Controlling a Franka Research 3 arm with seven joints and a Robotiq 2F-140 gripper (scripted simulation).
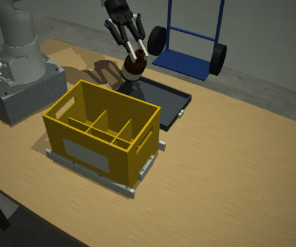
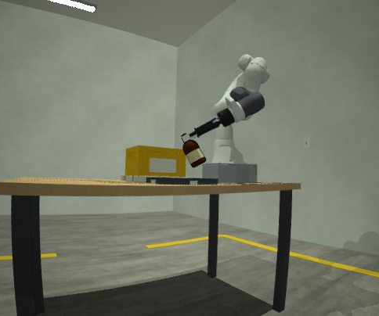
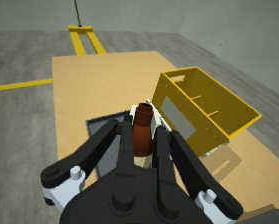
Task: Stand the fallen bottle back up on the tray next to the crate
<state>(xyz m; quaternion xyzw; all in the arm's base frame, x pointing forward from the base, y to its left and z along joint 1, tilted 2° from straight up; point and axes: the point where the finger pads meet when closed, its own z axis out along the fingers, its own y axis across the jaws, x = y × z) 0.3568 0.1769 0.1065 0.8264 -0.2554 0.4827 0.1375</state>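
The bottle is 1 cm behind my hand, 1 cm to the left of it and 6 cm below it. From my hand the other things lie so: yellow crate: 4 cm ahead, 27 cm to the right, 13 cm below; then tray: 4 cm ahead, 1 cm to the left, 20 cm below.
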